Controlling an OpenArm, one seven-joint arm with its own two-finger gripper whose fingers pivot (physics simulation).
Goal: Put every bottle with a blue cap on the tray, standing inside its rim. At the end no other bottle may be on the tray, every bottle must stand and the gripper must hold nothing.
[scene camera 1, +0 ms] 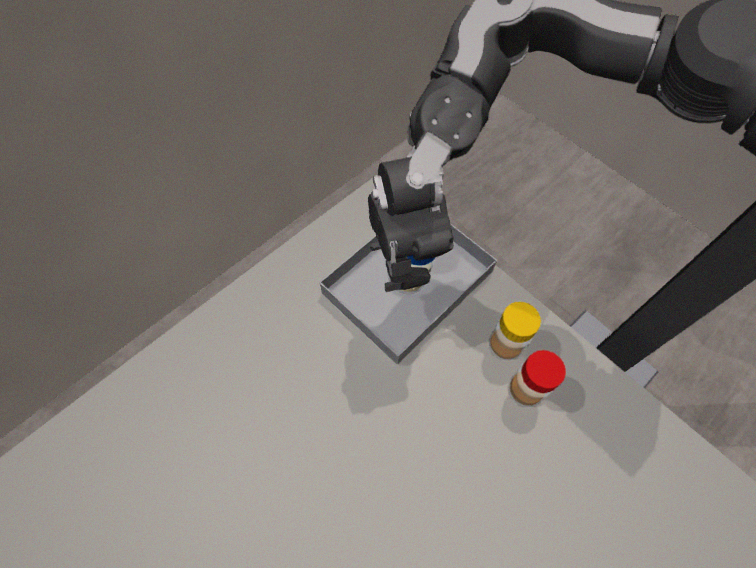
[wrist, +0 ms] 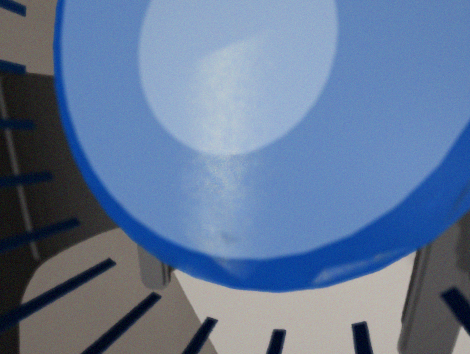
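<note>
My gripper [scene camera 1: 408,284] [wrist: 279,198] is over the tray and shut on a blue-capped bottle. That bottle's blue cap [scene camera 1: 421,260] [wrist: 240,200] fills much of the wrist view; its body is mostly hidden behind the fingers in the scene view. I cannot tell whether its base touches the tray floor. The grey tray [scene camera 1: 366,324] has a low rim. The gripper and hand cover the tray's back part, so any bottle standing behind them is hidden. A yellow-capped bottle [scene camera 1: 518,323] and a red-capped bottle [scene camera 1: 541,372] stand on the table, outside the tray.
The yellow-capped and red-capped bottles stand close together to the right of the tray, near the table's right edge. The pale table [scene camera 1: 256,439] extends in front of the tray. A dark post [scene camera 1: 684,287] rises beyond the table's right edge.
</note>
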